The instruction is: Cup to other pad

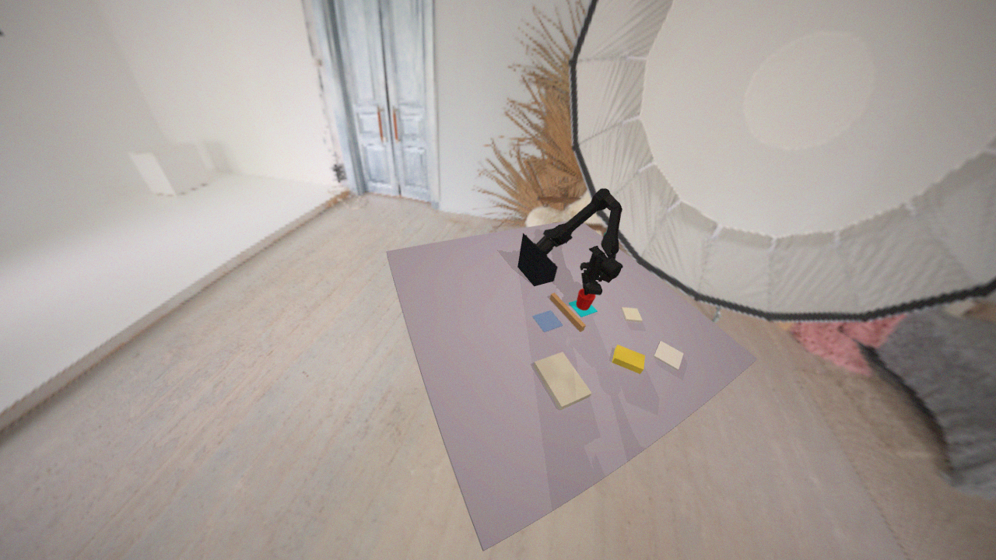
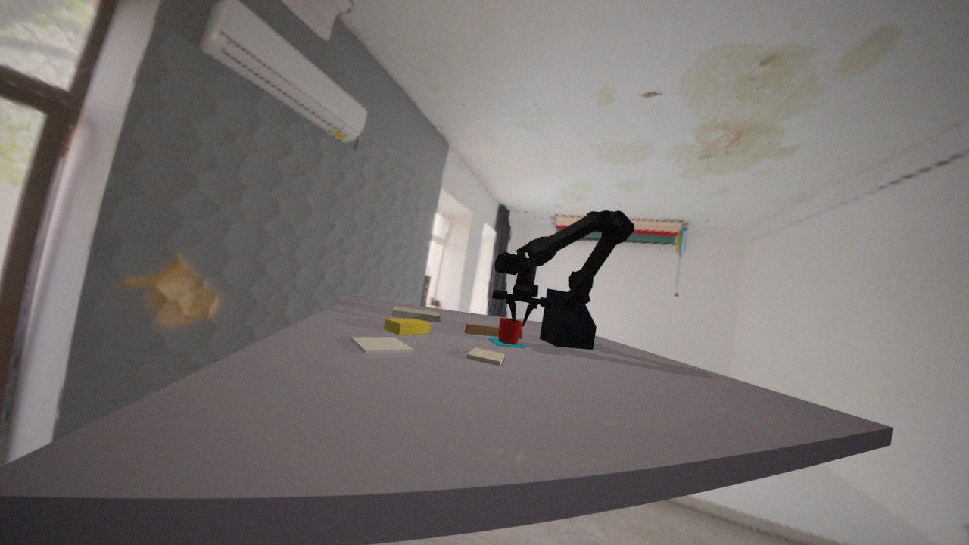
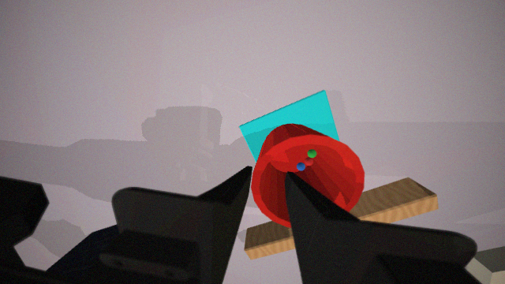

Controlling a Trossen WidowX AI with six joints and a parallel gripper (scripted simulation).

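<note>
The red cup is 20 mm ahead of my gripper tip, 20 mm to the right of it and 20 mm below it. Also, from my gripper tip: wooden bar 20 mm ahead, 110 mm to the right, 60 mm below; then light blue pad 20 mm ahead, 210 mm to the right, 70 mm below; then cyan pad 30 mm ahead, 10 mm to the right, 70 mm below.
</note>
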